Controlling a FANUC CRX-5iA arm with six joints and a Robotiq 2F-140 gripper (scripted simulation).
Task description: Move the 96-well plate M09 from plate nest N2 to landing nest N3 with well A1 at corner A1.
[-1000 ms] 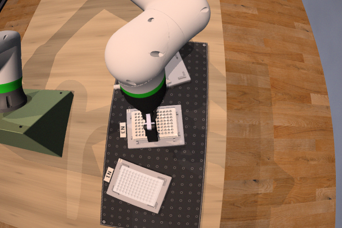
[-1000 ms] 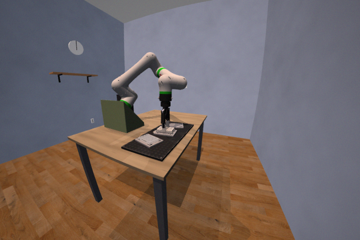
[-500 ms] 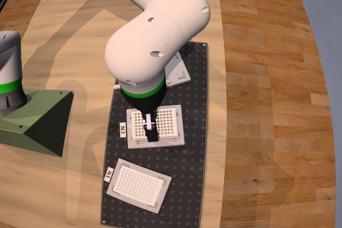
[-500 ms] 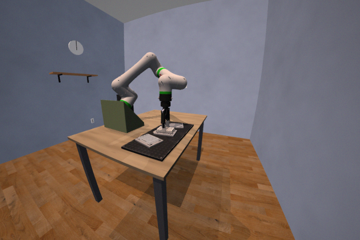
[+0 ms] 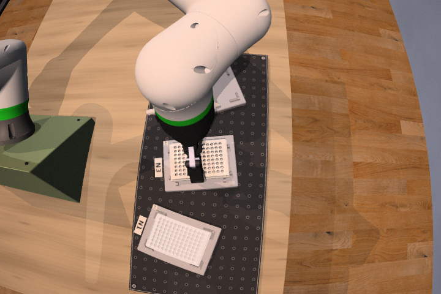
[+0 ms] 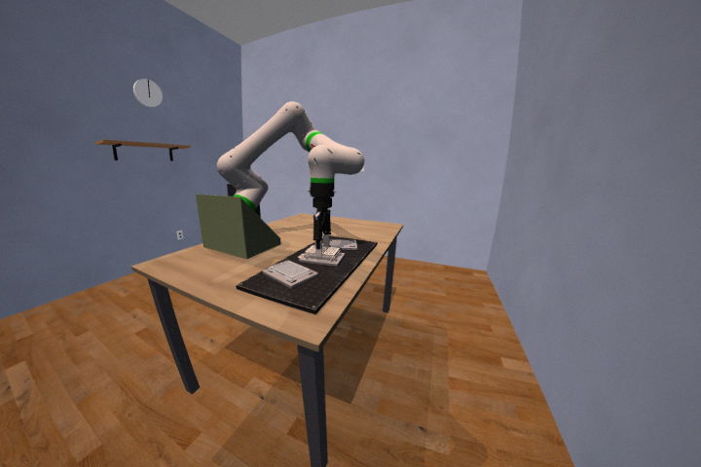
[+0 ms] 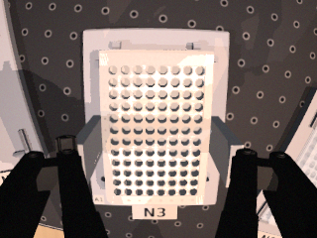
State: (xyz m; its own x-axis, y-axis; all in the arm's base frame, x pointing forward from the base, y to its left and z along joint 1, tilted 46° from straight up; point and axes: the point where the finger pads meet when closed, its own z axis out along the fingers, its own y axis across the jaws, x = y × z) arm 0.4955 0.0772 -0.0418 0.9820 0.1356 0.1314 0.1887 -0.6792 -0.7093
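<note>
Now: hand 50 mm above the landing nest N3. From my hand the other things lie so: A1 mark (80 mm behind, 40 mm to the left, 40 mm below); N3 label (100 mm behind, 50 mm below, 20 mm to the right); N2 label (140 mm to the left, 100 mm behind, 50 mm below).
</note>
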